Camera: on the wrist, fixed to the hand. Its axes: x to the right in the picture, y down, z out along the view.
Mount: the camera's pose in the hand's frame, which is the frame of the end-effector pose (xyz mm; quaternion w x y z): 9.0 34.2 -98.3 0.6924 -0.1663 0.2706 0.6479
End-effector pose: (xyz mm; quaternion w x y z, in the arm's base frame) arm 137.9 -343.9 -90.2 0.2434 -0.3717 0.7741 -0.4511
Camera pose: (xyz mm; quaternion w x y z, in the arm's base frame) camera 50.3 -289.4 -74.0 0.1895 0.3257 0.9176 -0.1265
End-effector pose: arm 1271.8 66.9 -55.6 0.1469 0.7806 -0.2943 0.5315
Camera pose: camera 1180.0 90.7 -11.7 0.0332 -0.1815 0.7581 -0.6254
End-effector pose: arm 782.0 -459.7 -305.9 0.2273 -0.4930 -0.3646 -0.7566
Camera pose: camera 745.3 -557.4 -310.9 0.6642 -0.4106 0.2543 -0.5706
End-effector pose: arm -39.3 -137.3 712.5 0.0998 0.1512 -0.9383 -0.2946
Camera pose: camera -28.2 -165.1 812.6 0.5390 -0.4401 -0.6716 -0.2544
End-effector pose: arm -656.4 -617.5 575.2 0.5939 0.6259 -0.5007 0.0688
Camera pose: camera -626.2 -535.5 632.4 0.6062 -0.0084 -0.6029 0.5185
